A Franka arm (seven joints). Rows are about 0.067 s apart.
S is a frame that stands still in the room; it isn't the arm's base.
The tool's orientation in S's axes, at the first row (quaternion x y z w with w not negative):
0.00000 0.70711 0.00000 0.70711
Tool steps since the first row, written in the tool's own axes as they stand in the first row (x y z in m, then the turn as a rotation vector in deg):
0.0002 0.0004 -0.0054 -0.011 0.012 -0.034
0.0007 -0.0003 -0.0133 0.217 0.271 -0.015
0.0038 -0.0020 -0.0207 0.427 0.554 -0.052
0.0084 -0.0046 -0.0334 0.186 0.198 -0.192
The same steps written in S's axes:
-0.0054 0.0004 -0.0002 -0.034 0.012 0.011
-0.0133 -0.0003 -0.0007 -0.015 0.271 -0.217
-0.0207 -0.0020 -0.0038 -0.052 0.554 -0.427
-0.0334 -0.0046 -0.0084 -0.192 0.198 -0.186

